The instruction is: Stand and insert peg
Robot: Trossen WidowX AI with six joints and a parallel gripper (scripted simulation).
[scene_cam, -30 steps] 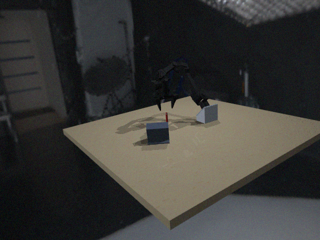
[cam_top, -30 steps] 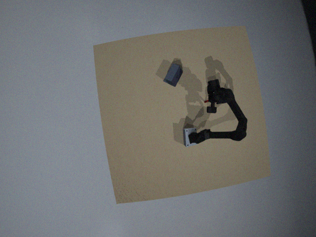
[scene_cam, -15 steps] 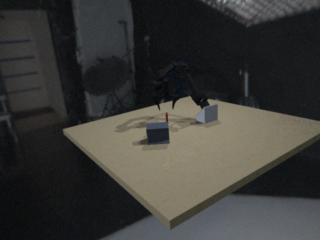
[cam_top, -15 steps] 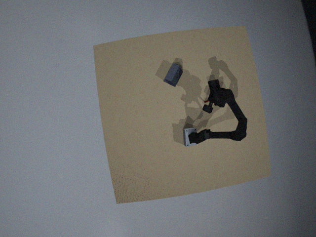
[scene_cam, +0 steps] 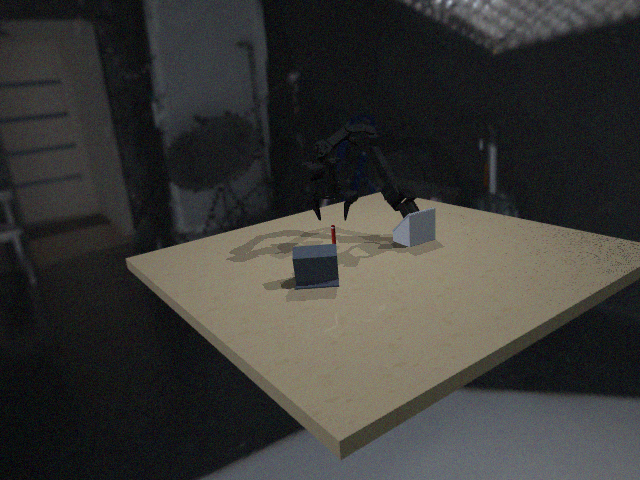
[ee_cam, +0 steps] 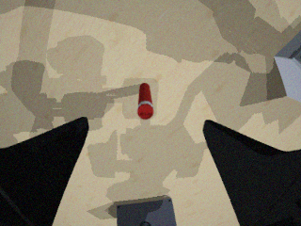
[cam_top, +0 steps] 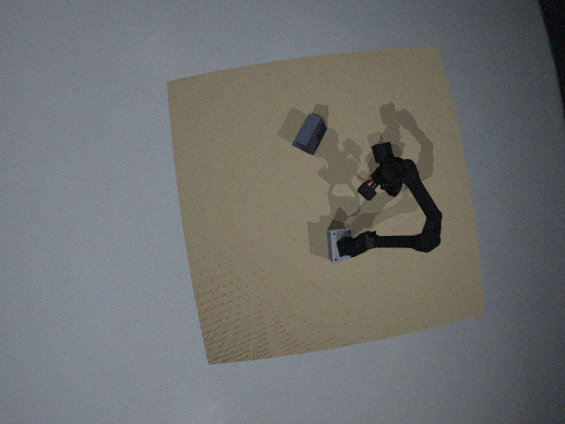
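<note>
The red peg lies 4 cm below my gripper tip. From my gripper tip the other things lie so: sloped panel 25 cm ahead, 18 cm to the left, 5 cm below.
</note>
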